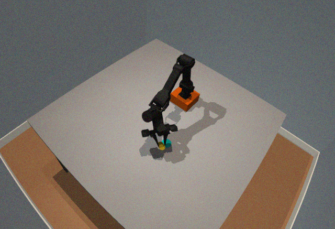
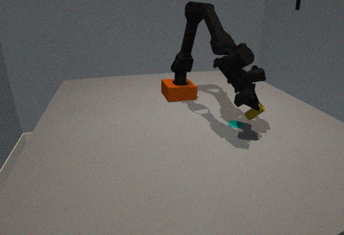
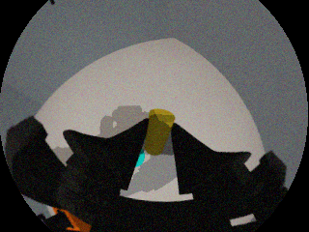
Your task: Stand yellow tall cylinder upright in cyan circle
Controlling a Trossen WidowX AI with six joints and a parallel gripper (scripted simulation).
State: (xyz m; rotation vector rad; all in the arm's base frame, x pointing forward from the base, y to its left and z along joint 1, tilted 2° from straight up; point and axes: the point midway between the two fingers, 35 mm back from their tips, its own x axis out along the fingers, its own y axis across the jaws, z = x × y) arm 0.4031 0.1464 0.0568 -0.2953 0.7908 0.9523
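Now: the cyan circle 100 mm below my gripper tip, 80 mm behind it and 30 mm to the right of it. The rest, counted from my gripper tip: yellow tall cylinder (20 mm below, 10 mm to the right, 10 mm behind).
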